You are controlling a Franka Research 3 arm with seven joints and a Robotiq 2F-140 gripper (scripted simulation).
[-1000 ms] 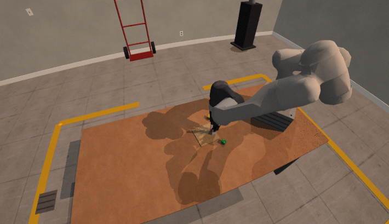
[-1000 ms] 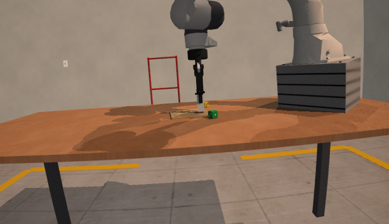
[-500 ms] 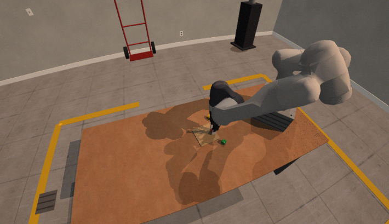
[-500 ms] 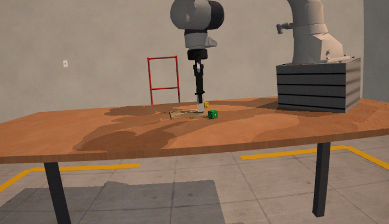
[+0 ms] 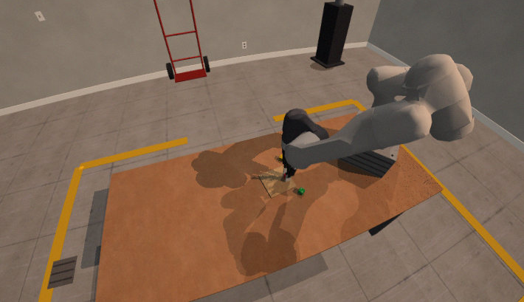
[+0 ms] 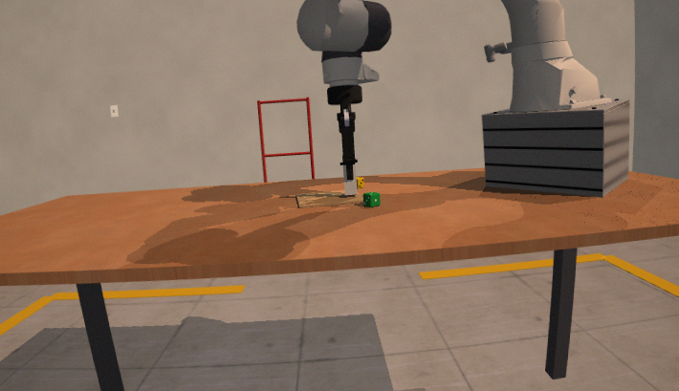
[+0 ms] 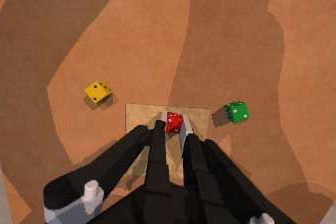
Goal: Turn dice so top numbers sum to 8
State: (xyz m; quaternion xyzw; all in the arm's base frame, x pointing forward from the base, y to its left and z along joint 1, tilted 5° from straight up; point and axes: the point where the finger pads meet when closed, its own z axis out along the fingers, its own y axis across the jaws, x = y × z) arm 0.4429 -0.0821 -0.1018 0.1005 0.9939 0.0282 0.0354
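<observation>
Now: hand 2 cm above the red die. The rest, counted from my hand: green die (2 cm behind, 10 cm to the left, 3 cm below); tan mat (5 cm ahead, 1 cm to the right, 4 cm below); yellow die (4 cm behind, 12 cm to the right, 3 cm below).
</observation>
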